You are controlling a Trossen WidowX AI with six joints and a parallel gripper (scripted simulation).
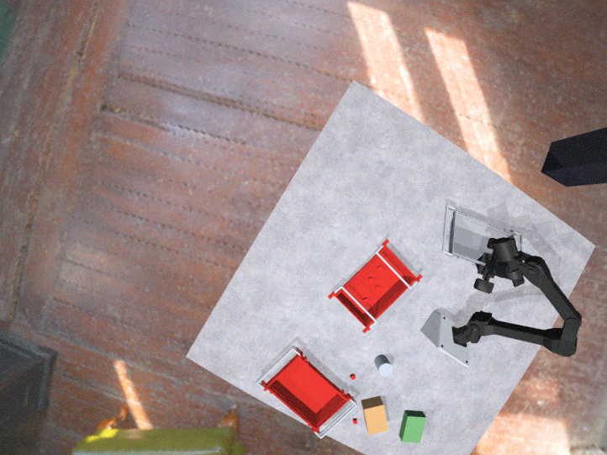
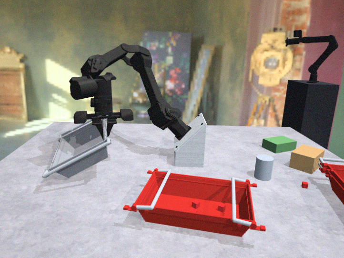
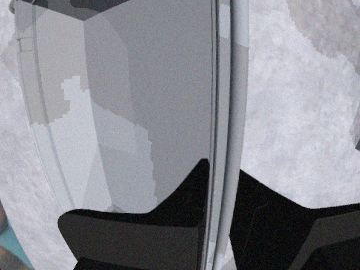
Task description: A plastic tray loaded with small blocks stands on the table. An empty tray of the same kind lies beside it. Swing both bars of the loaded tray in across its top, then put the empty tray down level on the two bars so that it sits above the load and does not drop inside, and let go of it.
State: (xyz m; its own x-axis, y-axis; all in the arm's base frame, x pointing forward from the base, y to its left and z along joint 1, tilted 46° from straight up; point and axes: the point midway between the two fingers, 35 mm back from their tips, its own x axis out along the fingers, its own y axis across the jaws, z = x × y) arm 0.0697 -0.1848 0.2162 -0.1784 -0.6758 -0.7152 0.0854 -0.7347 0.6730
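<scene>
Now: gripper tip 1 cm short of the grey see-through tray and 8 cm to the left of it. From my gripper tip the other things lie so: red cube: 21 cm ahead, 62 cm to the left, 9 cm below; then grey cylinder: 13 cm ahead, 52 cm to the left, 6 cm below; then tan block: 6 cm ahead, 73 cm to the left, 6 cm below.
</scene>
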